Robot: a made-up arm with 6 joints.
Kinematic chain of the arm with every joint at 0, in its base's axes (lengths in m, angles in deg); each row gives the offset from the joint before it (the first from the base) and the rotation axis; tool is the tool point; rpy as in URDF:
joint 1: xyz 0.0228 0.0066 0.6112 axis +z
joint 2: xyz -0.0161 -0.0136 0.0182 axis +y
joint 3: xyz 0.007 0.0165 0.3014 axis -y
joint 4: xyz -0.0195 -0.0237 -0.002 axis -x
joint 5: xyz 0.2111 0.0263 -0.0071 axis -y
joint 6: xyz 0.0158 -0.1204 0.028 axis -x
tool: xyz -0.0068 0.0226 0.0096 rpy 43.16 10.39 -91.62
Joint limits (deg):
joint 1: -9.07..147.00
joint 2: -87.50..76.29
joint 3: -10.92..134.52
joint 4: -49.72..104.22
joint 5: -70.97..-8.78
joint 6: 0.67..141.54
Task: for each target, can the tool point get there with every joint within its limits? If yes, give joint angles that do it. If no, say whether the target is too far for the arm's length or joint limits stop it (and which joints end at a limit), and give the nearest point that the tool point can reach.
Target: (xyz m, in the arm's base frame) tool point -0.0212 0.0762 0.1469
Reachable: no: joint limits stop it (at a limit: joint 2, joint 3, joint 4, joint 5, joint 6) | nearest point -0.1053 0.2092 0.4616 | short by 0.352 m
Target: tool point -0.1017 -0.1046 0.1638
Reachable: no: joint limits stop it (at a limit: joint 2, joint 3, joint 5, joint 6) | nearest point -0.2728 -0.2574 0.4375 | short by 0.357 m
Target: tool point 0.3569 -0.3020 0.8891
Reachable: yes | joints 123.66 -52.81 98.58 23.65 -23.18 105.64
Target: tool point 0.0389 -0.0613 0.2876
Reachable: no: joint limits stop it (at a limit: joint 1, joint 2, joint 3, joint 4, joint 6) | nearest point 0.2048 -0.1026 0.4890 | short by 0.264 m
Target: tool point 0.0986 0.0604 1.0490
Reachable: yes | joints 132.83 -29.00 34.29 -33.35 -34.91 107.14
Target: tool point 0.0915 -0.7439 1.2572
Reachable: no: too far | nearest point 0.0619 -0.4208 0.9809 | short by 0.426 m
